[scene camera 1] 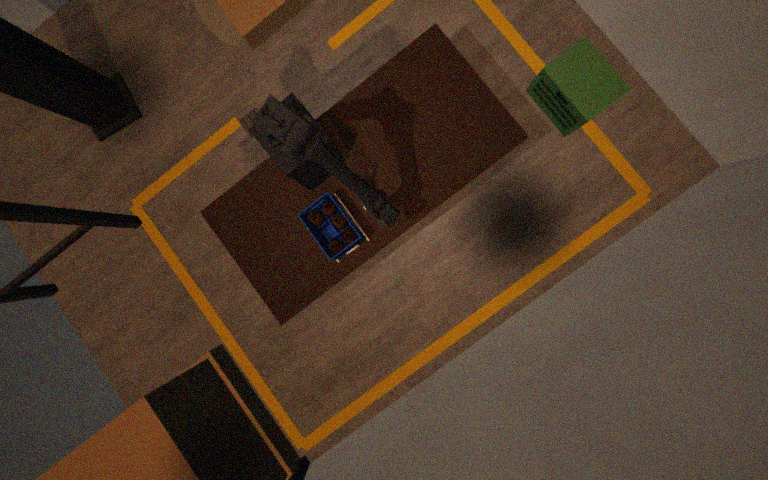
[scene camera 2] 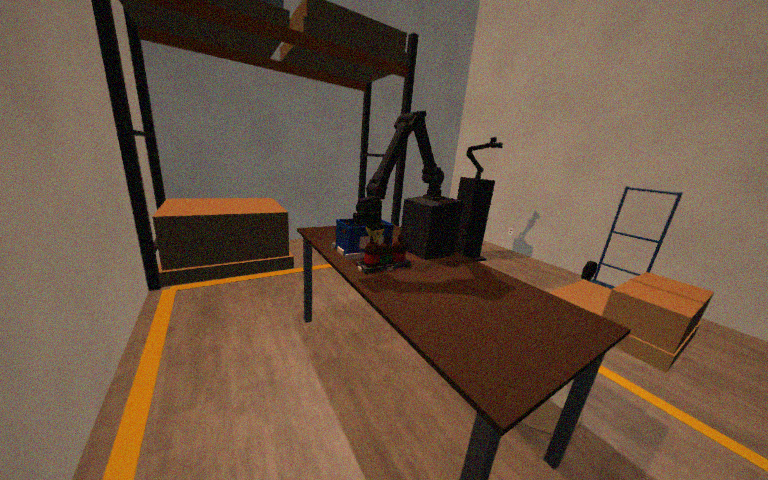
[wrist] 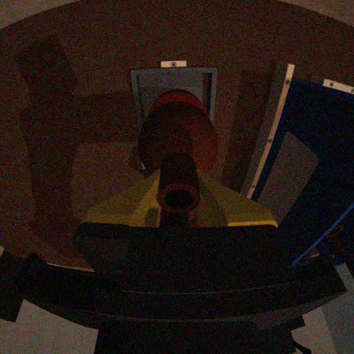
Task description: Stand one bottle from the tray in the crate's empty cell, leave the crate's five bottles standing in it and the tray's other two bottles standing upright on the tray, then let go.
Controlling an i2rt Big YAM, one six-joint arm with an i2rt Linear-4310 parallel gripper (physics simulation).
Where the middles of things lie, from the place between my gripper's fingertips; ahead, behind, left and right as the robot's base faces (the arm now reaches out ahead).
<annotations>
My gripper is now 1 cm short of the brown bottle (wrist: 177, 137) and 4 cm above it. The rest, counted from my hand: pale strip (wrist: 283, 71) 5 cm behind, 15 cm to the right, 12 cm below.
</annotations>
